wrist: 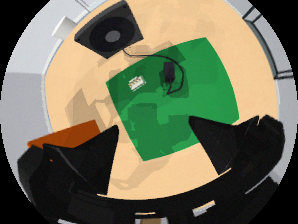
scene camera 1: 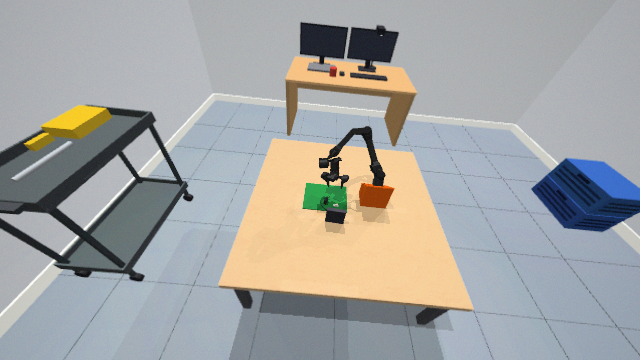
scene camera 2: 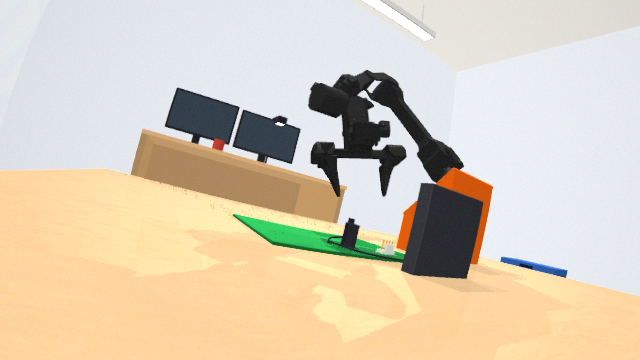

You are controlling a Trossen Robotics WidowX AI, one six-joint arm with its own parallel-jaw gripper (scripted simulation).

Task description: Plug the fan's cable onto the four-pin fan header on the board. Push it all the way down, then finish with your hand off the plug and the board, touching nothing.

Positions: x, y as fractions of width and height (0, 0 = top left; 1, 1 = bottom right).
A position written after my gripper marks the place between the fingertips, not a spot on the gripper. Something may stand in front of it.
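Note:
My gripper (scene camera 2: 0.57, 0.55) (wrist: 0.52, 0.56) is open, and it's holding nothing. There's a black fan (scene camera 2: 0.70, 0.62) that I can see, and I can see a green board too (scene camera 1: 0.49, 0.54) (wrist: 0.53, 0.56).

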